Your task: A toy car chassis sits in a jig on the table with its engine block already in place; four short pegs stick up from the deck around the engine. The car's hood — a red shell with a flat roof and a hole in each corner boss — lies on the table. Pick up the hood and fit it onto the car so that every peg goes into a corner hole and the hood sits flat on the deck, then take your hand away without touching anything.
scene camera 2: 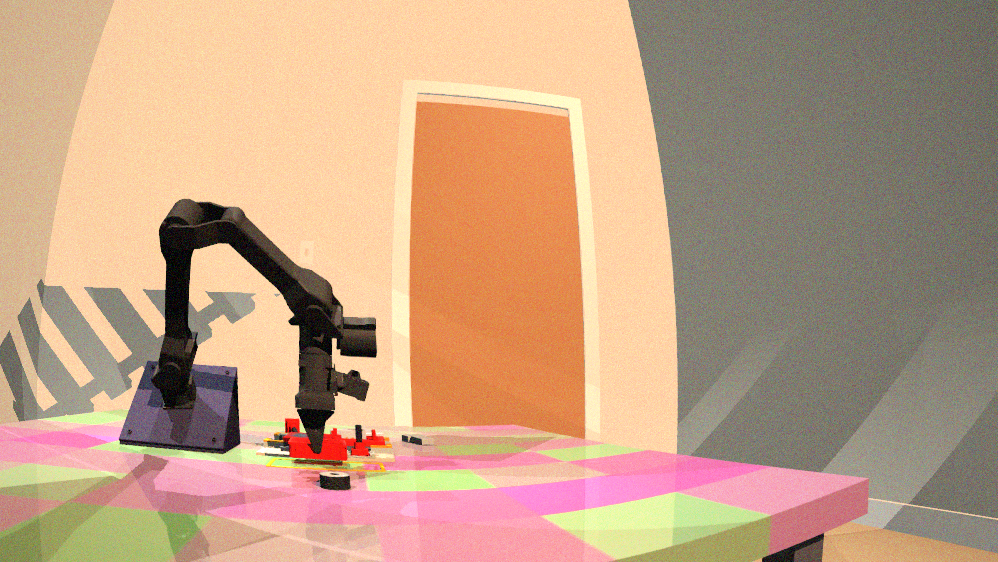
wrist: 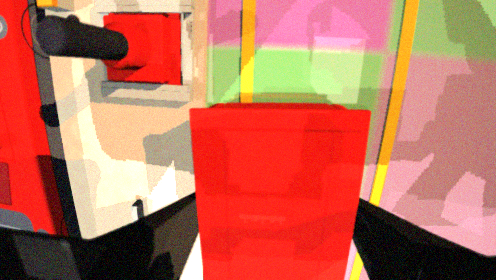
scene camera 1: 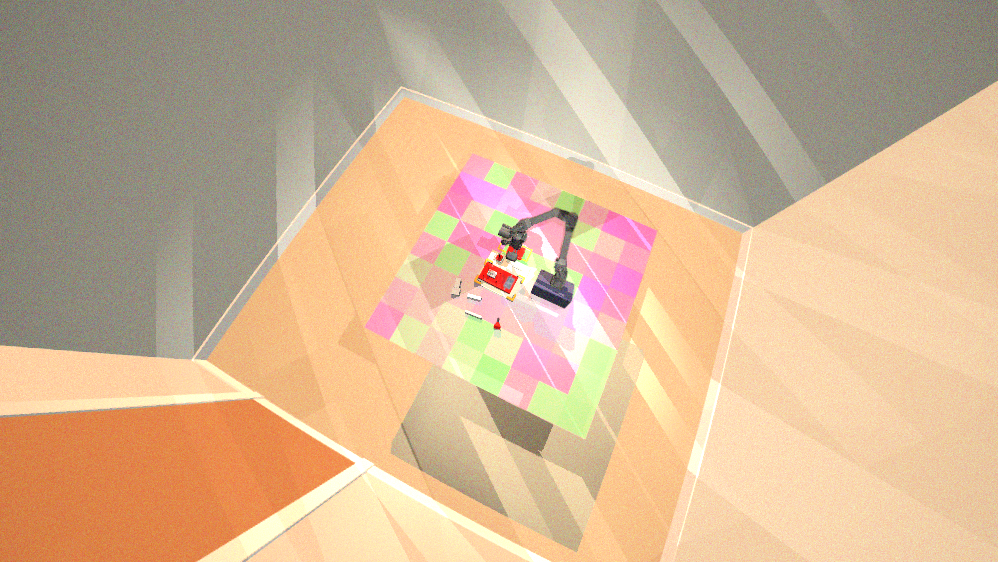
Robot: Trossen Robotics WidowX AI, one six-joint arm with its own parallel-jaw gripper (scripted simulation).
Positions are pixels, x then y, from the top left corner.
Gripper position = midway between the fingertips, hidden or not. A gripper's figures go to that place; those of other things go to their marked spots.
Scene:
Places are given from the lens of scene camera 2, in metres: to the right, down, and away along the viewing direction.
my gripper (scene camera 2: 318, 449): -0.29, 0.27, 0.79
red hood (scene camera 2: 298, 447): -0.31, 0.26, 0.74

